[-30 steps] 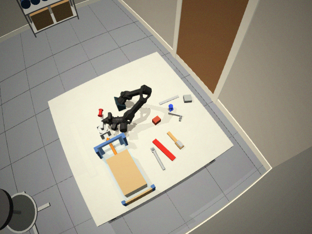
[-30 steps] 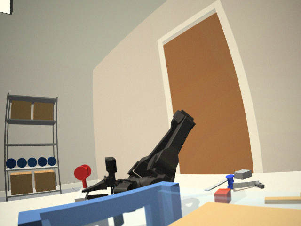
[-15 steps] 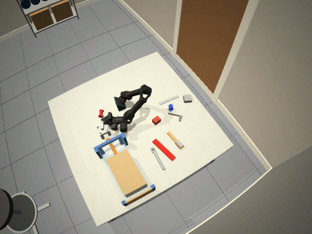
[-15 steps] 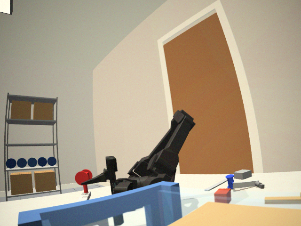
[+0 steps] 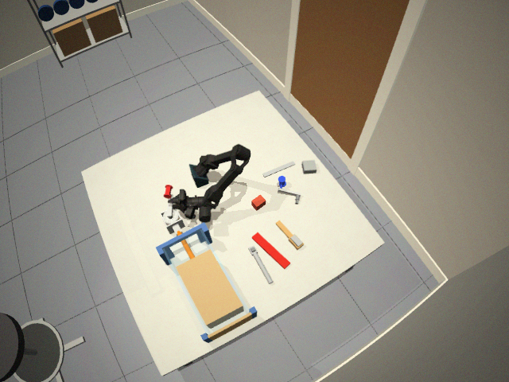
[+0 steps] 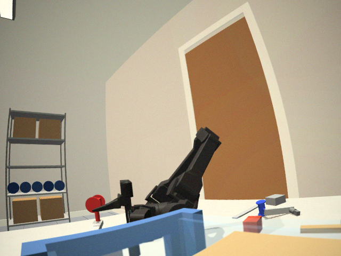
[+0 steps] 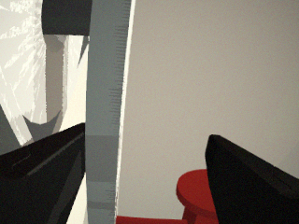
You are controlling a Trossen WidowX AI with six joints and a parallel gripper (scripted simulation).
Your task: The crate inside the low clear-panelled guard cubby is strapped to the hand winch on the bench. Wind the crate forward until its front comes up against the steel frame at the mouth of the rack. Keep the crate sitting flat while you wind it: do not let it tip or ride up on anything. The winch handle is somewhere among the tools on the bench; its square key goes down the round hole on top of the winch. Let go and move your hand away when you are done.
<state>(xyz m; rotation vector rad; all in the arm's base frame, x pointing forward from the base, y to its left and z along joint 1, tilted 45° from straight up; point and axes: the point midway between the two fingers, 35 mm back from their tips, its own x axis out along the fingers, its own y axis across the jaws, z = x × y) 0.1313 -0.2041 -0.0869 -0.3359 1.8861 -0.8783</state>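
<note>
Now: the red grip 40 mm behind my gripper tip, 30 mm to the left of it and 20 mm above it. Round my gripper tip: red bar: 440 mm ahead, 320 mm to the left, 120 mm below; wooden brush: 450 mm to the left, 430 mm ahead, 110 mm below; winch: 100 mm below, 30 mm to the right, 30 mm ahead.
</note>
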